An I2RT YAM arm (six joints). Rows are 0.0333 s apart.
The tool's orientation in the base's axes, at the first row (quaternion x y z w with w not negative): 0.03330, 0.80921, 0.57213, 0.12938
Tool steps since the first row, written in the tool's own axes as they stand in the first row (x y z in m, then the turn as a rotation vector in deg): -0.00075, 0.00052, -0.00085, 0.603, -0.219, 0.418; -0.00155, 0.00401, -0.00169, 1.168, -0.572, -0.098; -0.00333, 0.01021, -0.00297, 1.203, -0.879, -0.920; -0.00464, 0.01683, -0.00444, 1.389, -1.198, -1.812; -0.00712, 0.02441, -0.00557, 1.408, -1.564, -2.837; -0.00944, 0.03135, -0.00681, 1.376, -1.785, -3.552; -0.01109, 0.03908, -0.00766, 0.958, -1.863, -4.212; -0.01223, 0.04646, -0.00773, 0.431, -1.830, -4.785; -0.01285, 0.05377, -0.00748, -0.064, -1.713, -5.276
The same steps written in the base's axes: 0.00046, -0.00075, 0.00088, -0.457, 0.430, -0.438; 0.00070, -0.00049, 0.00454, -1.097, -0.050, -0.704; 0.00151, 0.00011, 0.01104, -1.305, -0.903, -0.741; 0.00179, 0.00076, 0.01791, -1.675, -1.793, -0.792; 0.00319, 0.00183, 0.02577, -1.913, -2.855, -0.818; 0.00447, 0.00260, 0.03304, -2.038, -3.593, -0.796; 0.00512, 0.00414, 0.04081, -1.791, -4.310, -0.592; 0.00551, 0.00638, 0.04793, -1.428, -4.930, -0.292; 0.00548, 0.00899, 0.05479, -1.083, -5.441, 0.055
